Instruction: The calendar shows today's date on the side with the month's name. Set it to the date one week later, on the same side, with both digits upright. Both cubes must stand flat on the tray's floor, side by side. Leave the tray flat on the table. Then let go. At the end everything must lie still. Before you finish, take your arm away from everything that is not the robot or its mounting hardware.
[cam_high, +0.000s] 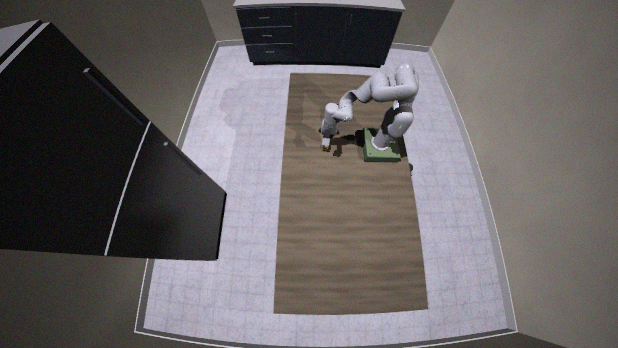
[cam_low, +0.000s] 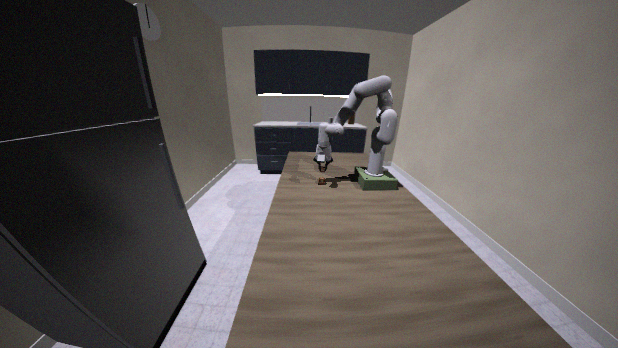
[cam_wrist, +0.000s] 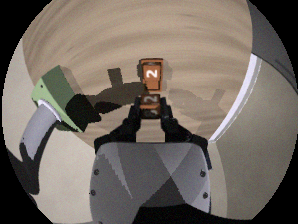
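Right now my hand is 1 cm short of the calendar cube, 3 cm to the right of it and 8 cm above it. From my hand the other things lie so: calendar tray 2 cm to the left, 10 cm below.
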